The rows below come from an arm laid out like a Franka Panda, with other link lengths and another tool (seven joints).
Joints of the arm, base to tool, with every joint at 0 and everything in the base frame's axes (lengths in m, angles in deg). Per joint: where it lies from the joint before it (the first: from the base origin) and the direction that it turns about. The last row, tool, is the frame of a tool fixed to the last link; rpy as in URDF.
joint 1: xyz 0 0 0.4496 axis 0 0 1
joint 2: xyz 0 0 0 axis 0 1 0
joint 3: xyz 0 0 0.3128 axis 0 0 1
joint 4: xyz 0.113 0 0 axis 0 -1 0
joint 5: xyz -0.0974 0 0.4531 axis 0 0 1
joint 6: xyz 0 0 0 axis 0 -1 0
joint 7: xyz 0.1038 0 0 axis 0 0 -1
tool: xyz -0.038 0.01 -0.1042 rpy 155.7 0 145.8
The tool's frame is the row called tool.
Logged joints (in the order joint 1, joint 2, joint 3, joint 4, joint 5, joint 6, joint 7), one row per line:
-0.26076, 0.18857, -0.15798, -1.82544, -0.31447, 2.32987, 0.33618
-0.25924, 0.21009, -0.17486, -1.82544, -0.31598, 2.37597, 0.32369
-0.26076, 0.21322, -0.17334, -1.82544, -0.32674, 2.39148, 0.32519
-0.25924, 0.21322, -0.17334, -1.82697, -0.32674, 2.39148, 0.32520
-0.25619, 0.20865, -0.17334, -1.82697, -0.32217, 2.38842, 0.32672
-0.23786, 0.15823, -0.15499, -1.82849, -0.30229, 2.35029, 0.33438
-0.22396, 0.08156, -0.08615, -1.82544, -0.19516, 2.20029, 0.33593
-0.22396, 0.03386, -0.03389, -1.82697, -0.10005, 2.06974, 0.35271
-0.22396, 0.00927, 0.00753, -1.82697, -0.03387, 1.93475, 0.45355
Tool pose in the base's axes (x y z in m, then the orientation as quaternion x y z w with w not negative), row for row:
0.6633, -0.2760, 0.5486, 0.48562, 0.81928, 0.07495, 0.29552
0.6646, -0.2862, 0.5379, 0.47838, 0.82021, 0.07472, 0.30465
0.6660, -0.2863, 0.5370, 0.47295, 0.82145, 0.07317, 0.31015
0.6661, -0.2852, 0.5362, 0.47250, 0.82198, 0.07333, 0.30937
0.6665, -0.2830, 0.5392, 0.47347, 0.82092, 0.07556, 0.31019
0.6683, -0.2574, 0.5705, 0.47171, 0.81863, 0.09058, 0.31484
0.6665, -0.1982, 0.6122, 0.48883, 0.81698, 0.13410, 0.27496
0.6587, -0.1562, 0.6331, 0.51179, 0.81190, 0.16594, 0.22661
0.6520, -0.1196, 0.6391, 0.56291, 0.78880, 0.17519, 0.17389
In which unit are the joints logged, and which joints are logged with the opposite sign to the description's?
The joints are logged in radians. Opposite sign: none.
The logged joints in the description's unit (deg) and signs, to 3 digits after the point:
-14.940, 10.804, -9.052, -104.590, -18.018, 133.492, 19.262
-14.853, 12.037, -10.019, -104.590, -18.104, 136.133, 18.546
-14.940, 12.217, -9.932, -104.590, -18.721, 137.022, 18.632
-14.853, 12.217, -9.932, -104.678, -18.721, 137.022, 18.633
-14.679, 11.955, -9.932, -104.678, -18.459, 136.846, 18.720
-13.628, 9.066, -8.880, -104.765, -17.320, 134.662, 19.159
-12.832, 4.673, -4.936, -104.590, -11.182, 126.067, 19.247
-12.832, 1.940, -1.942, -104.678, -5.732, 118.587, 20.209
-12.832, 0.531, 0.431, -104.678, -1.941, 110.853, 25.987

